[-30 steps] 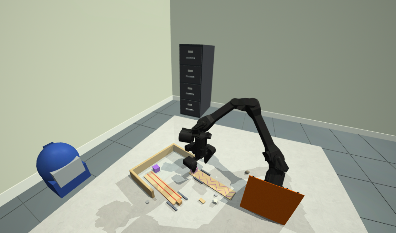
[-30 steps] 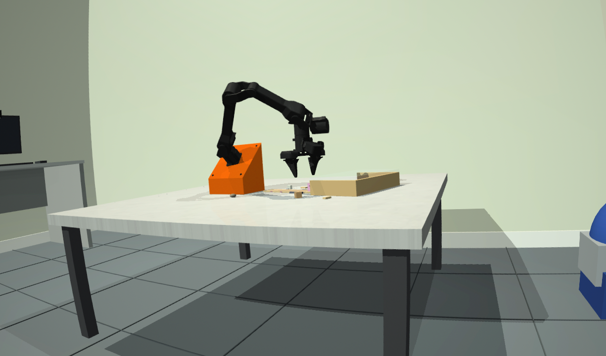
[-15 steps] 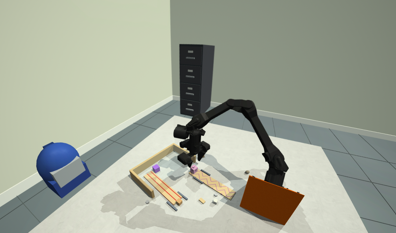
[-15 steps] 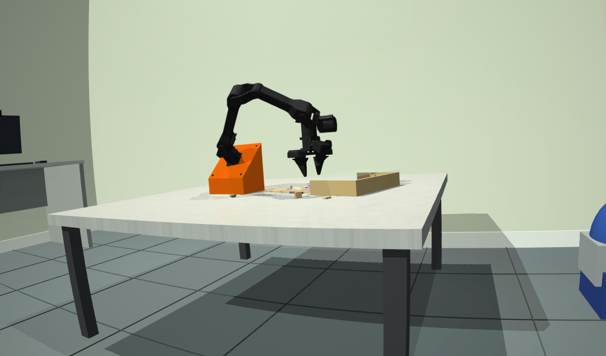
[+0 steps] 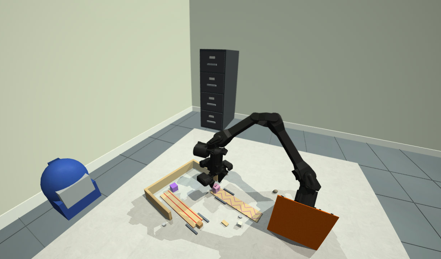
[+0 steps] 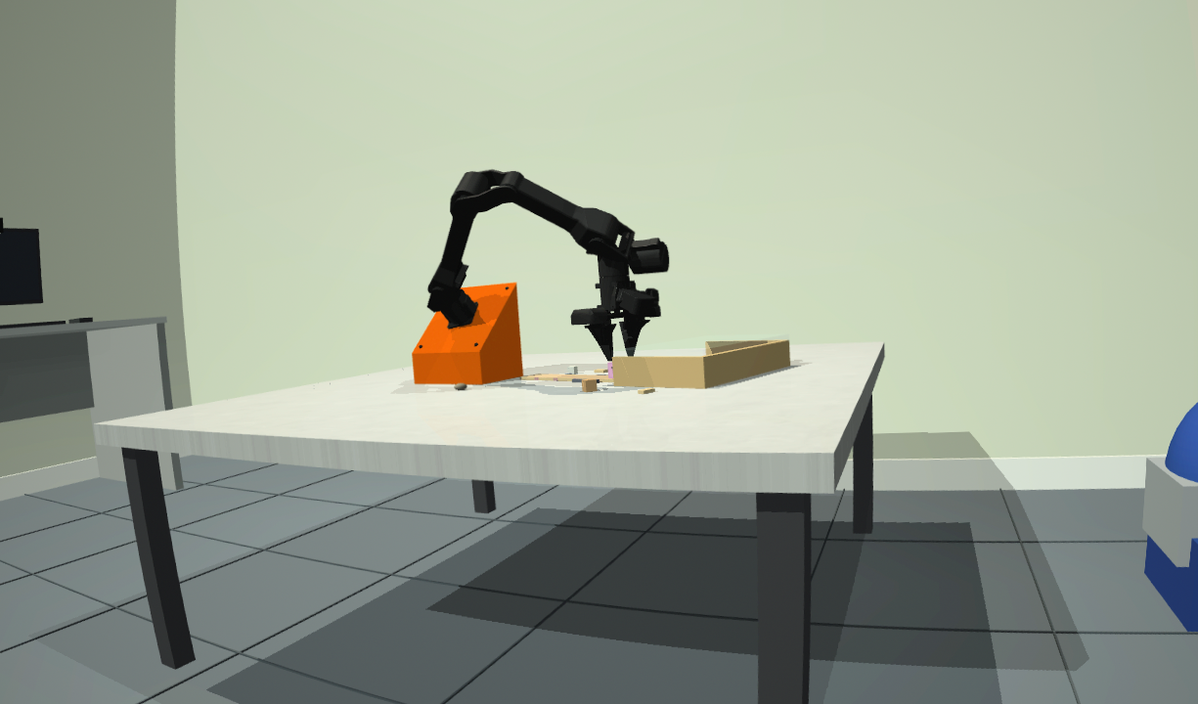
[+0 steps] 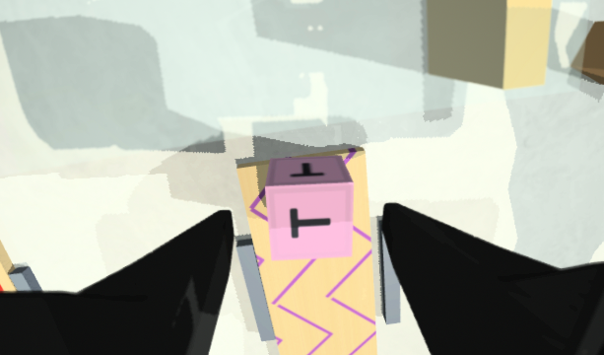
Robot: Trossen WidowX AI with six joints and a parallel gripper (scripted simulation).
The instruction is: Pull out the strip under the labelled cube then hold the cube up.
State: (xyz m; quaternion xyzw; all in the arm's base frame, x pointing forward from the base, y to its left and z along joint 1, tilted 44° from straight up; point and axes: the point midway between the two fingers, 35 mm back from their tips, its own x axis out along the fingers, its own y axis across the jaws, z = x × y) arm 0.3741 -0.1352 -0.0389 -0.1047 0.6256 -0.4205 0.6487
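Right now my gripper tip is 2 cm above the labelled cube. The rest, counted from my gripper tip: zigzag strip: 12 cm behind, 4 cm to the left, 4 cm below.
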